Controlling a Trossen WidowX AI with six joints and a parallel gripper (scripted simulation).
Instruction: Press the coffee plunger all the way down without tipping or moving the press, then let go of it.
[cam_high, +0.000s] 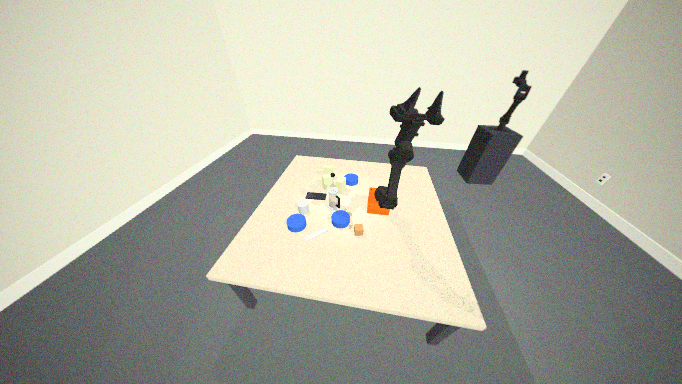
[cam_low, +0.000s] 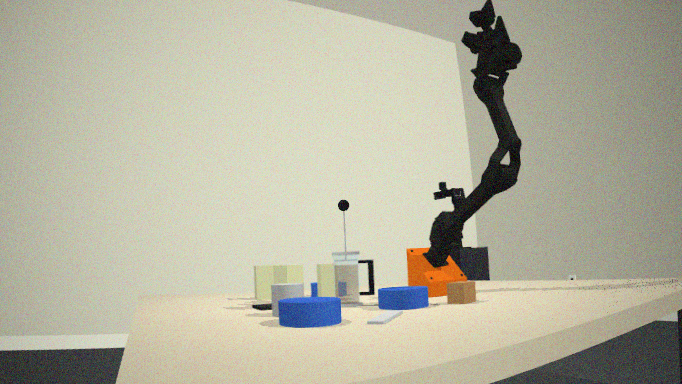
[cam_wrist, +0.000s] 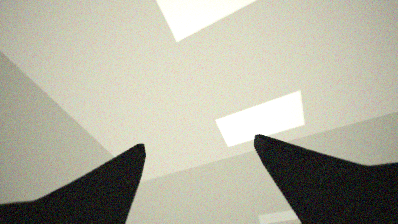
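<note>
Now: gripper tip 68 cm above the glass coffee press, 33 cm short of it and 31 cm to the left of it. From my gripper tip the other things lie so: brown cube (78 cm below, 17 cm ahead, 9 cm to the right); grey cylinder (77 cm below, 55 cm ahead, 25 cm to the right); white flat strip (80 cm below, 42 cm ahead, 5 cm to the right).
</note>
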